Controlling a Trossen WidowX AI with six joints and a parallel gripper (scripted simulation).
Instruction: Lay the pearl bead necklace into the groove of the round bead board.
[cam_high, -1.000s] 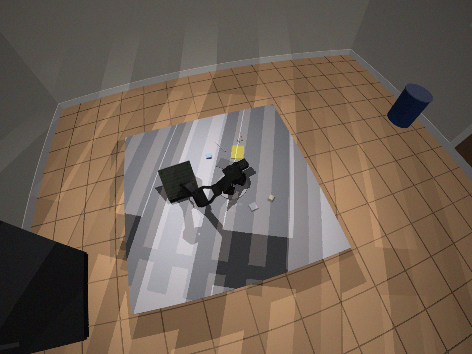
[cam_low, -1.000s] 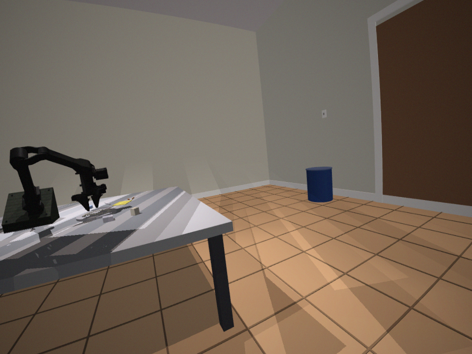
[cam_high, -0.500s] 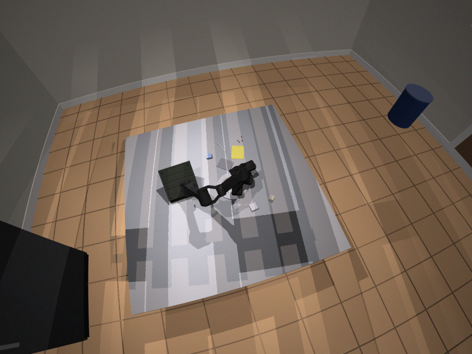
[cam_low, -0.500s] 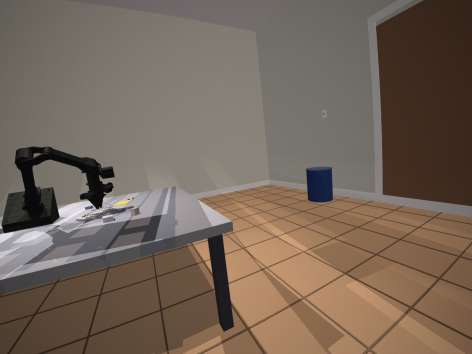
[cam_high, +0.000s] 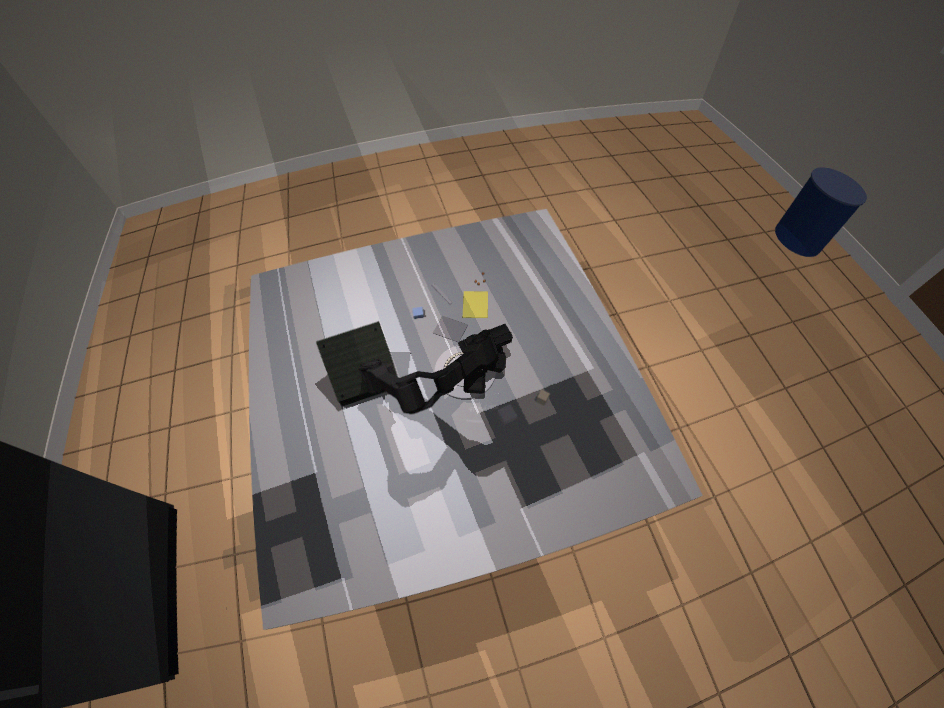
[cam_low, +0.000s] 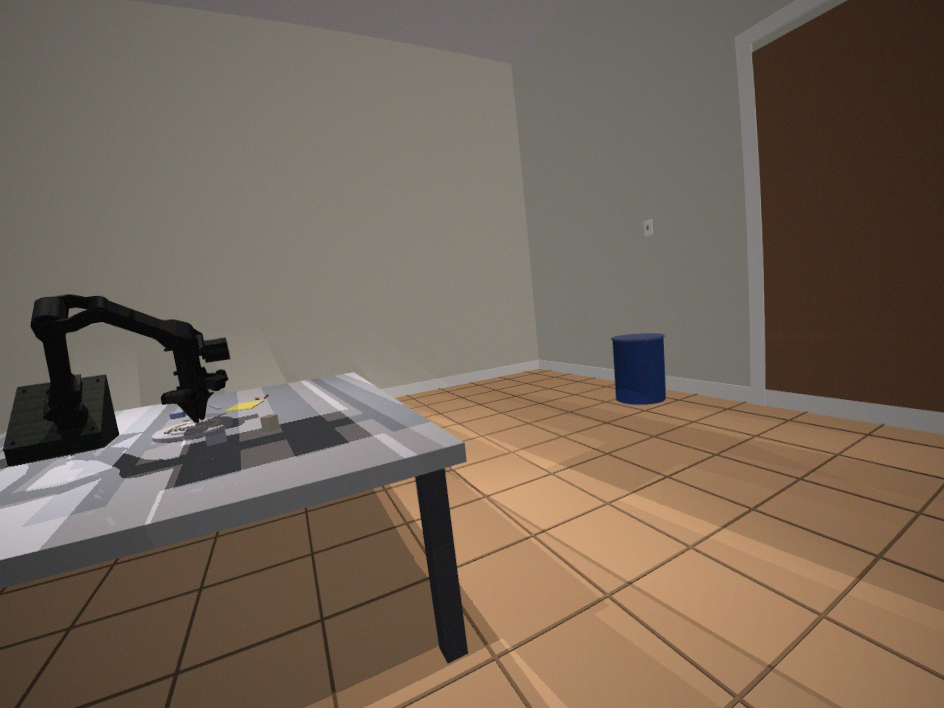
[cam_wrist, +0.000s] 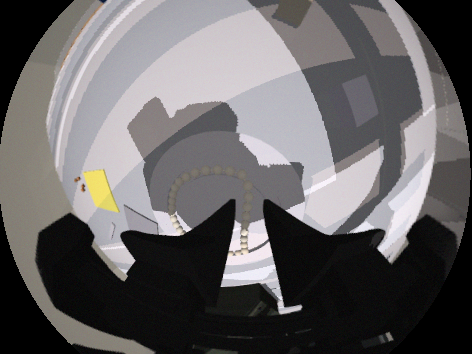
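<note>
Now: gripper tip 40 mm to the right of the round bead board, 20 mm past it and 20 mm above it. Also, from my gripper tip: grey card: 220 mm to the left, 30 mm below, 10 mm behind; beige cube: 170 mm ahead, 140 mm to the right, 10 mm below; white block: 150 mm to the right, 50 mm ahead, 20 mm below.
</note>
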